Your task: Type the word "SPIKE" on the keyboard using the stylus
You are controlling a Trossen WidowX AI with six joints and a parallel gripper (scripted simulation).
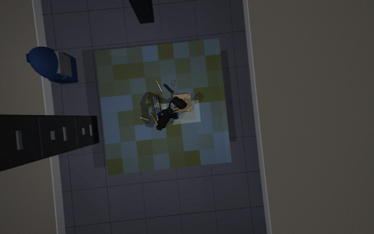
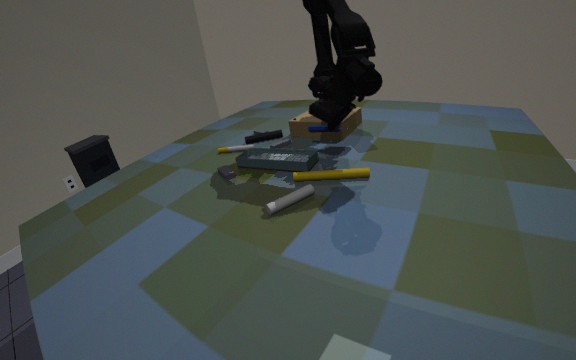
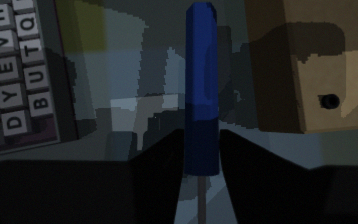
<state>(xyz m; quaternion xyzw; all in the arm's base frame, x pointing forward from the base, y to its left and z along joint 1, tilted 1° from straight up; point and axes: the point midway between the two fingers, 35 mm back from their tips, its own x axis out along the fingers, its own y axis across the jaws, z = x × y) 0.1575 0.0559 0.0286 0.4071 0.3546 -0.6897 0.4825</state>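
My gripper tip is now 10 mm to the right of the blue stylus. Also, from my gripper tip: yellow cylinder (170 mm ahead, 40 mm below, 30 mm to the left); grey stylus tip (40 mm to the left, 10 mm ahead); black cylinder (240 mm to the right, 60 mm behind, 40 mm below).
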